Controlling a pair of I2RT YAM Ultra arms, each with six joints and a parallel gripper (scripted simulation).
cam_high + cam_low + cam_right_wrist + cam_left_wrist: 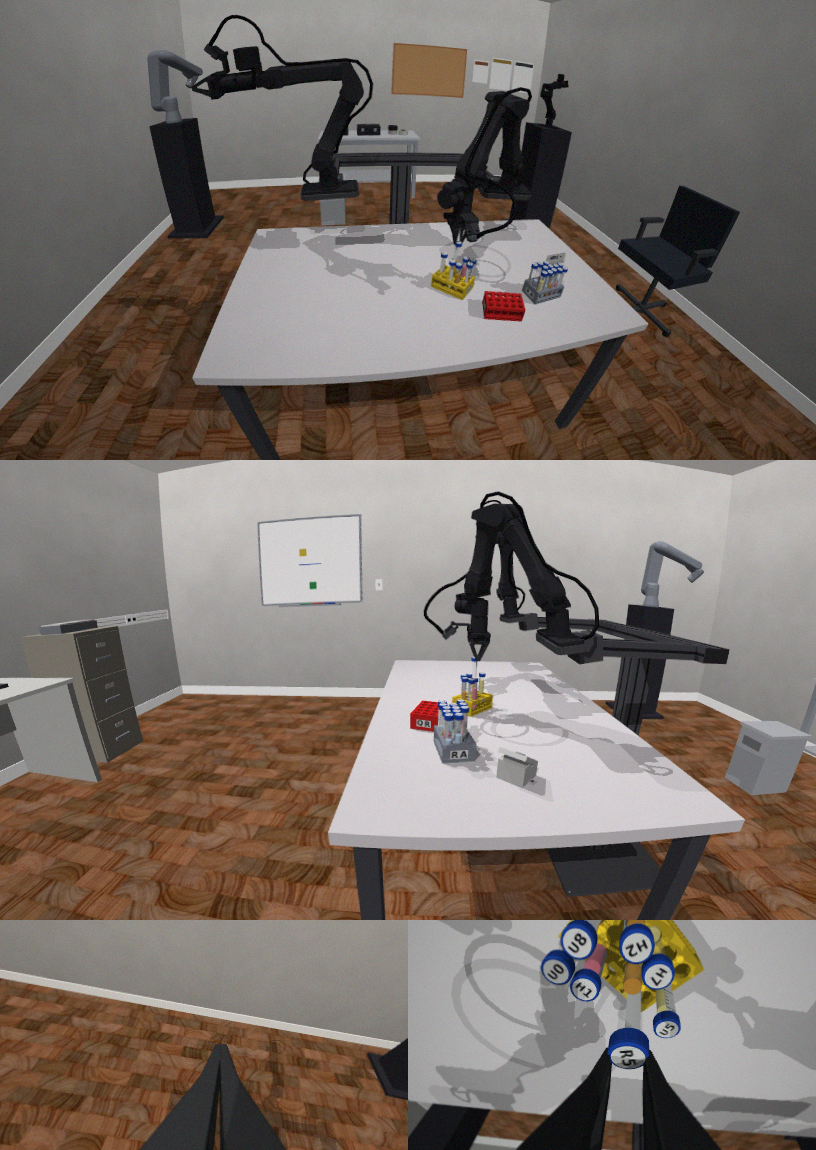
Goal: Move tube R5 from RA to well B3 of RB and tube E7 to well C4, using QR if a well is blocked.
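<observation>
Right now the yellow rack RB is 10 mm ahead of my left hand and 160 mm below it. Round my left hand: red rack QR (160 mm ahead, 140 mm to the left, 160 mm below); grey button box (60 mm behind, 460 mm to the left, 140 mm below); grey rack RA (80 mm ahead, 330 mm to the left, 160 mm below).
</observation>
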